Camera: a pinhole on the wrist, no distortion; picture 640 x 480 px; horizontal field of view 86.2 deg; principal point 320.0 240.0 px. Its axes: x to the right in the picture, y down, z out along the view. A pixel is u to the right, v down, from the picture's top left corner.
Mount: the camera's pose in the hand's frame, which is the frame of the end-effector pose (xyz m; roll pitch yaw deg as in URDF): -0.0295 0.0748 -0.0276 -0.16 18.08 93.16
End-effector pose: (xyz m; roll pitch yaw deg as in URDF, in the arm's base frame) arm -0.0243 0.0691 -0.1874 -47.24 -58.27 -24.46
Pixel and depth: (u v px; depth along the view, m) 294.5 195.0 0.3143
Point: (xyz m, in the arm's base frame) 0.0465 0.3751 -0.1410
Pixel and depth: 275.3 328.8 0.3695
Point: -0.0443 0.4541 -0.2305
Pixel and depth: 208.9 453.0 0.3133
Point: -0.1443 0.4147 -0.2962
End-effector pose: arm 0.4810 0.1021 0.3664 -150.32 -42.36 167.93
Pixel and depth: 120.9 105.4 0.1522
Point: 0.3541 0.0925 0.2799
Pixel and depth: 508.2 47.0 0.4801
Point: 0.0181 0.4600 0.1109
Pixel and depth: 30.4 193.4 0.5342
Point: 0.0474 -0.2840 0.0735
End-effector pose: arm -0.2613 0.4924 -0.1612 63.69 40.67 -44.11
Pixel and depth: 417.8 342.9 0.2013
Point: -0.2377 0.4039 0.0791
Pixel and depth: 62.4 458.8 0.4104
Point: -0.6838 0.2649 0.1053
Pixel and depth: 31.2 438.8 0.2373
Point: -0.4936 0.3626 -0.0024
